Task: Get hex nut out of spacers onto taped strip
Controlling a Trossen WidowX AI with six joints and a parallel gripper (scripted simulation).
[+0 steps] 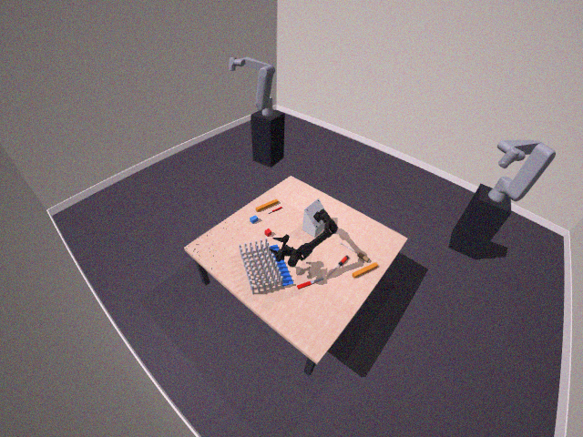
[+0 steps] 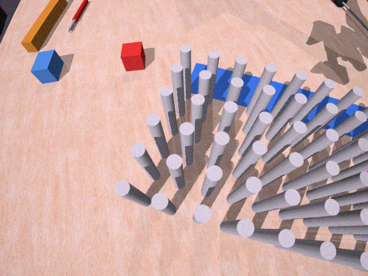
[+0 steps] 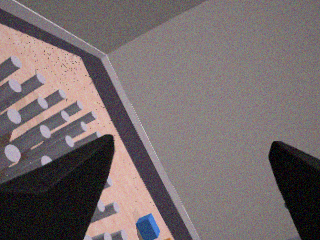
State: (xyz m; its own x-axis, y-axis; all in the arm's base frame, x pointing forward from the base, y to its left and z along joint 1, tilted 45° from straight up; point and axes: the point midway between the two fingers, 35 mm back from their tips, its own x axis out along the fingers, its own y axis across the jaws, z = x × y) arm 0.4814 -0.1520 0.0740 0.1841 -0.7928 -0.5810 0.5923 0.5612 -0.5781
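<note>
Right now the long tool is 460 mm behind my gripper tip, 440 mm to the left of it and 240 mm below it. Round my gripper tip: hex nut: 100 mm ahead, 20 mm to the right, 250 mm below; then blue taped strip: 50 mm behind, 40 mm to the left, 250 mm below; then red cube: 240 mm behind, 200 mm to the right, 230 mm below.
</note>
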